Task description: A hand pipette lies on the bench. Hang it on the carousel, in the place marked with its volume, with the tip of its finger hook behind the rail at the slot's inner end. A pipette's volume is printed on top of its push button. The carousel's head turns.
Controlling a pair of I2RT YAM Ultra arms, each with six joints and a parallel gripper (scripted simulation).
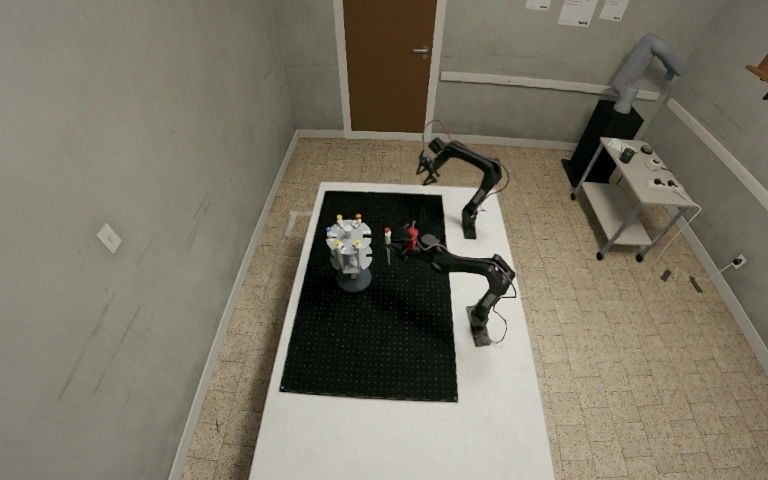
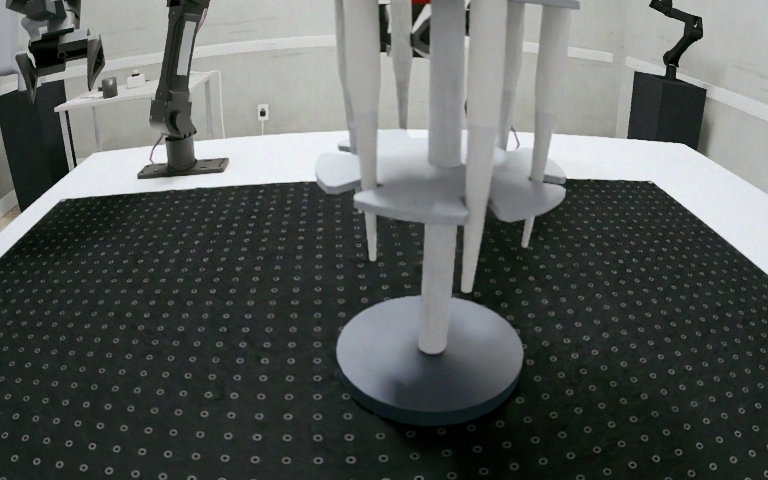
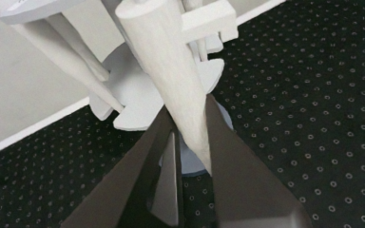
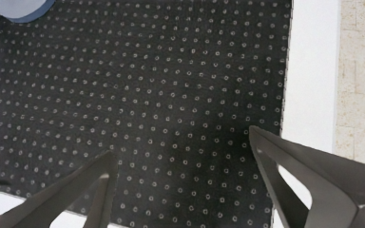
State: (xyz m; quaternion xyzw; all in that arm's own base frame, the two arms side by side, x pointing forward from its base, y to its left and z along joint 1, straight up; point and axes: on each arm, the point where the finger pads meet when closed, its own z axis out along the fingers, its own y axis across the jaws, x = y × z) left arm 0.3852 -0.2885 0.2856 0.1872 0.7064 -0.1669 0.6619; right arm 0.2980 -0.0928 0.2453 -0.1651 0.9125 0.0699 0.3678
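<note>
Now: left hand 2 cm above the white pipette and 1 cm to the left of it.
</note>
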